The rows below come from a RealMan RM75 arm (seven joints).
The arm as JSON. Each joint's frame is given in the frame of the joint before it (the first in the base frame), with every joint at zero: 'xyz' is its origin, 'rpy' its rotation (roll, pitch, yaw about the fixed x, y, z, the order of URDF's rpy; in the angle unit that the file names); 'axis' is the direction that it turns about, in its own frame. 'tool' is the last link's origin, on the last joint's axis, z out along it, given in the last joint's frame.
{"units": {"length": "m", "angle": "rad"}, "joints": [
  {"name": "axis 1", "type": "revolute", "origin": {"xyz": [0.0, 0.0, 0.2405], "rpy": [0.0, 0.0, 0.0]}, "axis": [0.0, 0.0, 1.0]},
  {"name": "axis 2", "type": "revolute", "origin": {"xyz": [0.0, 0.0, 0.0], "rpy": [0.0, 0.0, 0.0]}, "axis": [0.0, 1.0, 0.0]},
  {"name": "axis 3", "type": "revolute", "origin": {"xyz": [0.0, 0.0, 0.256], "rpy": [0.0, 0.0, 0.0]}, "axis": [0.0, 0.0, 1.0]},
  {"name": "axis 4", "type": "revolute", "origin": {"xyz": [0.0, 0.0, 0.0], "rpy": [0.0, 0.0, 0.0]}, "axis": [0.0, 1.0, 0.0]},
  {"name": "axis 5", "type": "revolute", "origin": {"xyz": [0.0, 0.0, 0.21], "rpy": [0.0, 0.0, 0.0]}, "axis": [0.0, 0.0, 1.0]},
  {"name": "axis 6", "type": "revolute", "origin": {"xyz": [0.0, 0.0, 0.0], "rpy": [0.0, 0.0, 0.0]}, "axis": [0.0, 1.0, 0.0]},
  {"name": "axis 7", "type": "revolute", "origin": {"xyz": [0.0, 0.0, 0.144], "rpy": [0.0, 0.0, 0.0]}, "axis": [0.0, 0.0, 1.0]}
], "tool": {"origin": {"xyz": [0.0, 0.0, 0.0], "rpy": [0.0, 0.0, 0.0]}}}
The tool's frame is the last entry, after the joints.
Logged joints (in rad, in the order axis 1, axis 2, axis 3, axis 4, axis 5, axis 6, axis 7), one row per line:
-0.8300, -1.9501, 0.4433, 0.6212, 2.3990, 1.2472, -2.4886
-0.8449, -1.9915, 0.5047, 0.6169, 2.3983, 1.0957, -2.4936
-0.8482, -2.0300, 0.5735, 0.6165, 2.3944, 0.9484, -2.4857
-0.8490, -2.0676, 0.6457, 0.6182, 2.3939, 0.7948, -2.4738
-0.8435, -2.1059, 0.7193, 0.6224, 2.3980, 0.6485, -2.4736
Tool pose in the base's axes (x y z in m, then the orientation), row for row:
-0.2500, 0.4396, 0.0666, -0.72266, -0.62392, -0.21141, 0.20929
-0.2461, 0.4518, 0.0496, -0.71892, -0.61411, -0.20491, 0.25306
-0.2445, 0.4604, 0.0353, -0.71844, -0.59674, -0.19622, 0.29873
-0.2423, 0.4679, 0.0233, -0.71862, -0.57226, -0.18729, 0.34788
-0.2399, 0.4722, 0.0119, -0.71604, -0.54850, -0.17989, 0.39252
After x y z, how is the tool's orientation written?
As a quaternion, x y z w.
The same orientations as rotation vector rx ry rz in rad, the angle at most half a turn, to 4 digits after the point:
-2.0101, -1.7354, -0.5880
-1.9543, -1.6694, -0.5570
-1.9083, -1.5850, -0.5212
-1.8633, -1.4838, -0.4856
-1.8177, -1.3924, -0.4567

